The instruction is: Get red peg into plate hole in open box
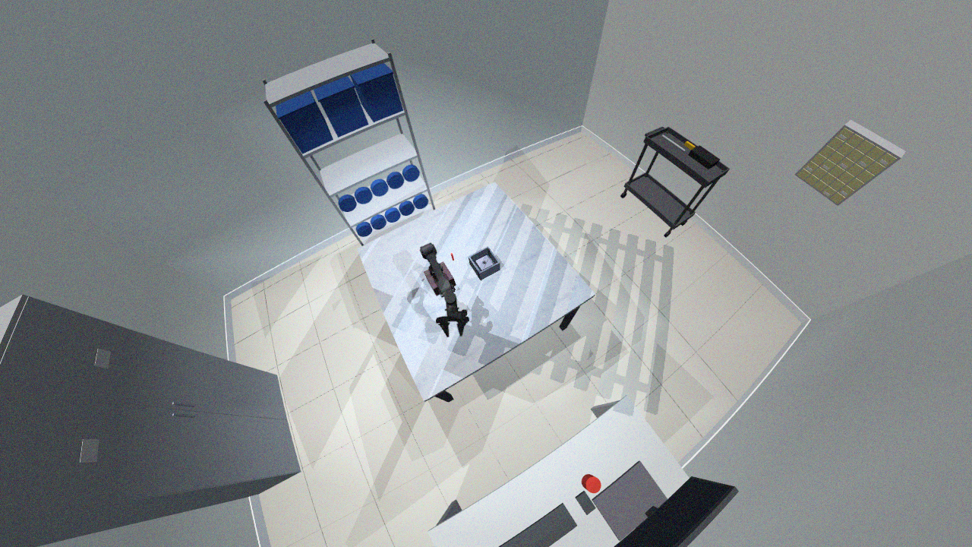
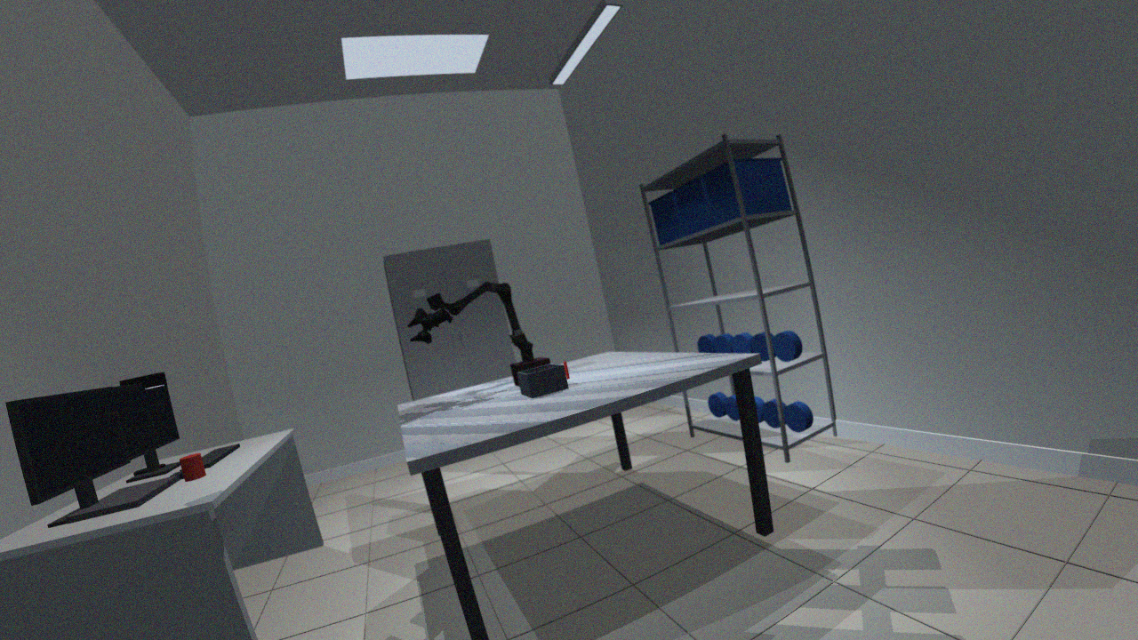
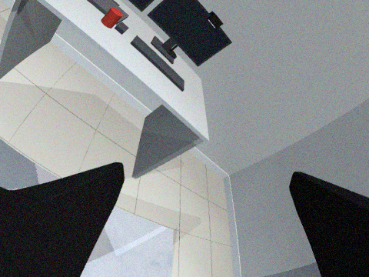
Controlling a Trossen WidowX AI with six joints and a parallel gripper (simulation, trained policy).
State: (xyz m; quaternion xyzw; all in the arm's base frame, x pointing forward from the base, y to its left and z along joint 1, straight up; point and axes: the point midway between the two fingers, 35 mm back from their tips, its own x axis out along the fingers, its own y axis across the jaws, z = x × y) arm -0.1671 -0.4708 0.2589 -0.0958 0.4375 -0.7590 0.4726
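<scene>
Now: gripper tip 590 mm to the right of the red peg, 370 mm short of it and 320 mm above it. The rest, counted from my gripper tip: box 500 mm ahead, 390 mm to the left, 330 mm below; plate 500 mm ahead, 390 mm to the left, 310 mm below.
</scene>
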